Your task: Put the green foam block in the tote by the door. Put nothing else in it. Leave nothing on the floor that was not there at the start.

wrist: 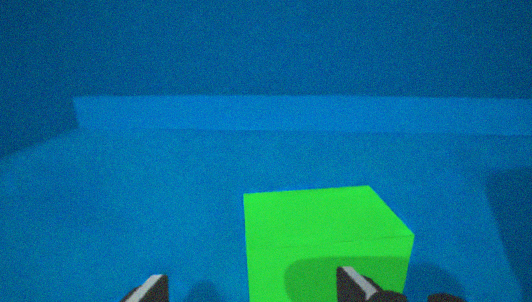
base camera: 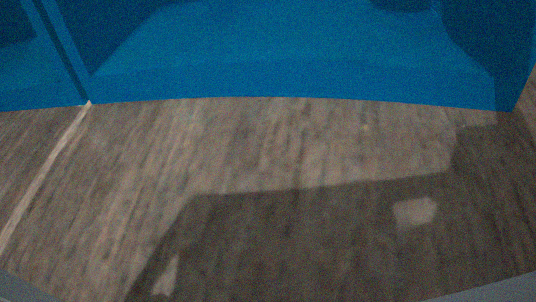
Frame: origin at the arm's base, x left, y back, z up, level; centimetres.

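Where they show: gripper, fingertip midpoint: (wrist: 253,290).
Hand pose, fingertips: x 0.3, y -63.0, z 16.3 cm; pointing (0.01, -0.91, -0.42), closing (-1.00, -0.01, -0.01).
Observation:
After its pixels a point has its place.
The green foam block (wrist: 310,217) {x -3.2, y -66.5, z 18.2 cm} sits on the blue floor of a blue-walled compartment (wrist: 150,200) {x 10.4, y -77.3, z 13.7 cm} in the wrist view, low and right of the middle. Its lower part is cut off by the frame's edge. My gripper (wrist: 252,276) {x 0.3, y -63.0, z 16.3 cm} is open, with nothing held. The left fingertip is well to the left of the block, and the right fingertip overlaps the block's right part in this view. How far the fingertips are from the block is hard to tell. No door shows in either view, and I cannot tell whether the blue compartment is the tote.
In the base camera view, a blue structure (base camera: 260,80) {x 5.0, y -55.4, z -36.1 cm} with an upright divider (base camera: 62,50) {x 47.9, y -63.8, z -24.8 cm} at the left stands across the top on a wood-look floor (base camera: 240,145) {x 8.4, y -44.1, z -39.7 cm}. A dark shadow (base camera: 300,235) {x 0.5, y -28.3, z -39.7 cm} lies across the floor in front. The compartment's back wall (wrist: 280,45) {x -4.5, y -99.9, z 27.4 cm} rises behind the block.

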